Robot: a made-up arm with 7 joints. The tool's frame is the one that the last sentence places. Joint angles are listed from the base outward.
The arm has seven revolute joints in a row. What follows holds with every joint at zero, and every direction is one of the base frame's. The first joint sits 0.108 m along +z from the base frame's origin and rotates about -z. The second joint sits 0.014 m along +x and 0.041 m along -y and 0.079 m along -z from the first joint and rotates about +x. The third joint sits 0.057 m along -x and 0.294 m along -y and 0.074 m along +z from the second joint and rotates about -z. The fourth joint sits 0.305 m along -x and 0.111 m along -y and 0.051 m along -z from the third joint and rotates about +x. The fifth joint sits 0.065 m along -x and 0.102 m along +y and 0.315 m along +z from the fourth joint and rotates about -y. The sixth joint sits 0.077 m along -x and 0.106 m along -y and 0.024 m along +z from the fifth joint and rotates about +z. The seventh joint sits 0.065 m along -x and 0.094 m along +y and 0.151 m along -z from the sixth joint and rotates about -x. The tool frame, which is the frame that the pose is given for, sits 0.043 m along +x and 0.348 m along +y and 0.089 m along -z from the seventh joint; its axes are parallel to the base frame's.
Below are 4 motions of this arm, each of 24 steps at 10 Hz.
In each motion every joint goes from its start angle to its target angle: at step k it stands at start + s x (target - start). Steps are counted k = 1, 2, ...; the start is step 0. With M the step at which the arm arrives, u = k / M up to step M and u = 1 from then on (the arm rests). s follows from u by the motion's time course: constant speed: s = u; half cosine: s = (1 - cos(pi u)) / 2; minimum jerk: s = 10 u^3 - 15 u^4 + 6 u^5.
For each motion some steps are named. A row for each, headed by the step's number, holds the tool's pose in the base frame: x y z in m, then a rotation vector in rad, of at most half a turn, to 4 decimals.
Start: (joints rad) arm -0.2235 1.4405 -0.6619 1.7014 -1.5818 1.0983 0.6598
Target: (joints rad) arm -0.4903 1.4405 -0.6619 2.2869 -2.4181 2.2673 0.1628
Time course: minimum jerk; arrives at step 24
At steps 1, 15, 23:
1: -0.0940 -0.3035 -1.3605 -1.4376 0.9382 -1.5148
15: -0.0412 0.4011 -1.1494 -0.3366 0.4548 -0.3245
23: -0.2031 0.5130 -0.9067 0.1082 0.3249 0.0976

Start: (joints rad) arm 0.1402 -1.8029 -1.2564 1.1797 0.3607 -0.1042 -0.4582
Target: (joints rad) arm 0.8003 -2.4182 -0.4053 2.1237 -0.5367 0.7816 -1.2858
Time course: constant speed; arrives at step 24
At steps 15, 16, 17, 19, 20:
15: 0.3769 0.7393 0.8450 0.9723 0.6602 -0.8562
16: 0.3834 0.7362 0.8587 1.0482 0.6316 -0.8681
17: 0.3877 0.7323 0.8713 1.1242 0.6029 -0.8759
19: 0.3899 0.7221 0.8929 1.2757 0.5469 -0.8793
20: 0.3880 0.7159 0.9014 1.3510 0.5202 -0.8751

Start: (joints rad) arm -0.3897 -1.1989 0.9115 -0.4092 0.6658 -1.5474 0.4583
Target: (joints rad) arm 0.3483 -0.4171 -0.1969 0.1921 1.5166 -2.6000 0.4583
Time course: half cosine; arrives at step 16
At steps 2, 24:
2: -0.0088 0.0224 0.4565 -0.4787 -1.8092 -1.5985
24: -0.1561 -0.5793 0.6943 1.3593 -0.3299 -2.0003

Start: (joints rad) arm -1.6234 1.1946 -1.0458 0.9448 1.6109 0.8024 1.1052
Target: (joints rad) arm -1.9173 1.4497 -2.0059 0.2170 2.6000 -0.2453 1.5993
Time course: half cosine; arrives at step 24
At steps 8, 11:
8: 0.3669 0.2841 -0.0960 1.4261 0.1620 0.2153
11: 0.4328 0.3470 -0.0612 1.4246 0.4225 0.1377

